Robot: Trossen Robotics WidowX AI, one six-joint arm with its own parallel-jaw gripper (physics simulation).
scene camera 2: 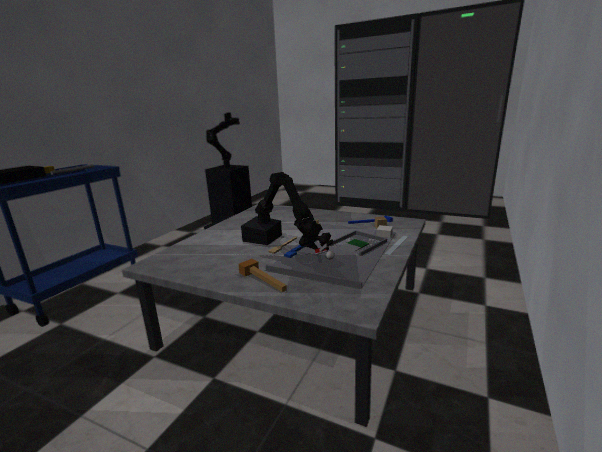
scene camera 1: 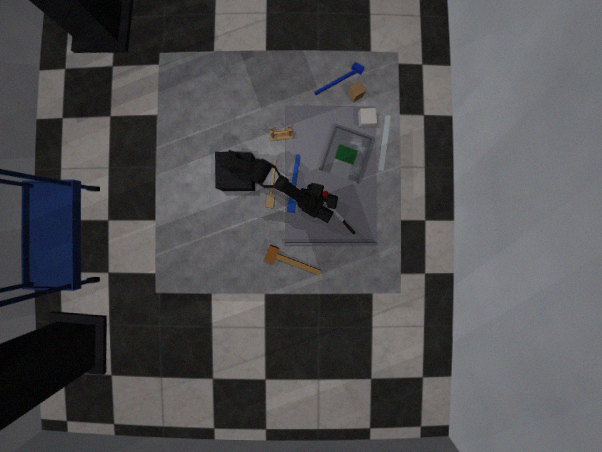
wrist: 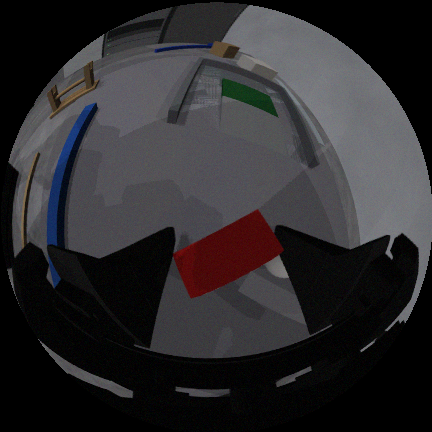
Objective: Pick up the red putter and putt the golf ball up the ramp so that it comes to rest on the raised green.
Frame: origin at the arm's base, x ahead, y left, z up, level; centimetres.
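Where they show: gripper, between the fingertips: [scene camera 1: 323, 192] [wrist: 225, 232]; arm's base, origin of its link: [scene camera 2: 264, 221] [scene camera 1: 234, 165].
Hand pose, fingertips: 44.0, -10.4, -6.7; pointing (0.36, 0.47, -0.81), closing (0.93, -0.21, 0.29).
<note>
Each offset is from my fingertips to the top centre of the thing, as dx, dy, dz. "spot": to the spot under its first point.
My gripper [scene camera 1: 324, 195] [scene camera 2: 321, 248] [wrist: 225, 232] is shut on the red head of the putter [scene camera 1: 325, 193] [scene camera 2: 317, 251] [wrist: 228, 254], which sits slanted between the fingertips, low over the grey platform. The putter's pale shaft and black grip reach to the lower right in scene camera 1. The white golf ball @[+5.5, -3.3, +1.4] [scene camera 2: 330, 255] [wrist: 279, 268] is close by, partly hidden behind the red head in the wrist view; I cannot make it out in scene camera 1. The green @[+11.5, +21.0, -2.3] [scene camera 1: 346, 154] [scene camera 2: 358, 243] [wrist: 250, 97] lies inside grey walls, with the pale ramp @[+9.2, +13.3, -2.3] [scene camera 1: 341, 171] [wrist: 250, 131] on its near side.
A blue bar-like tool @[-14.3, +4.4, -1.5] [scene camera 1: 295, 180] [wrist: 61, 185] and a thin wooden tool @[spot: -26.8, -5.0, -2.2] [scene camera 1: 270, 200] lie left. A wooden rack @[-22.8, +29.9, +4.4] [scene camera 1: 281, 137], wooden mallet @[spot: -24.5, -32.3, +1.9] [scene camera 1: 271, 254] [scene camera 2: 248, 267], blue hammer @[spot: +15.4, +66.7, -0.8] [scene camera 1: 357, 68], brown block @[+15.1, +53.6, +2.8] [scene camera 1: 356, 91], white block @[+21.4, +40.3, +1.6] [scene camera 1: 367, 116] and pale strip @[+31.7, +28.6, -2.9] [scene camera 1: 384, 143] lie around.
</note>
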